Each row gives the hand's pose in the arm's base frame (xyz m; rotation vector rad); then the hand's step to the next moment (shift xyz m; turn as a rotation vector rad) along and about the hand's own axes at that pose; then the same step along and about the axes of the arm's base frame.
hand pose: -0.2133 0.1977 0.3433 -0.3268 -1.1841 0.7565
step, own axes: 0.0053 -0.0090 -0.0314 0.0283 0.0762 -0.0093
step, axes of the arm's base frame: 0.0330 0.0019 -0.0024 -0.0139 0.0752 -0.0290
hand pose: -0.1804 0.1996 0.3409 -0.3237 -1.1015 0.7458
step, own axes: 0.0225 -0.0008 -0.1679 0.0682 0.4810 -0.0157
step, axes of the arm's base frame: 0.1555 0.0348 -0.0576 -0.1528 0.3940 -0.2401
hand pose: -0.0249 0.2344 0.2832 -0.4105 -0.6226 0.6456
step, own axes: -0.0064 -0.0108 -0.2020 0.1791 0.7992 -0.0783
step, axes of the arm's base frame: 0.1316 -0.0448 -0.1471 -0.1787 0.6899 -0.4112
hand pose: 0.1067 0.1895 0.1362 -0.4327 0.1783 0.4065
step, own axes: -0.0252 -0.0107 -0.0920 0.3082 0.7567 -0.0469
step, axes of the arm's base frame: -0.0259 -0.0581 -0.0719 -0.0416 0.7128 -0.4000
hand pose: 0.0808 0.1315 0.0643 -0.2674 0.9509 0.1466
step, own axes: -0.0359 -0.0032 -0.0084 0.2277 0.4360 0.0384
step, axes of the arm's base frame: -0.0264 -0.0057 0.0253 0.0560 0.4299 -0.2354
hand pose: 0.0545 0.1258 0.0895 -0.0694 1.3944 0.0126
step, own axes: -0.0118 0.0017 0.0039 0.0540 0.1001 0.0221
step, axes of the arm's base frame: 0.0017 0.0023 0.0122 0.0262 0.0994 -0.0534
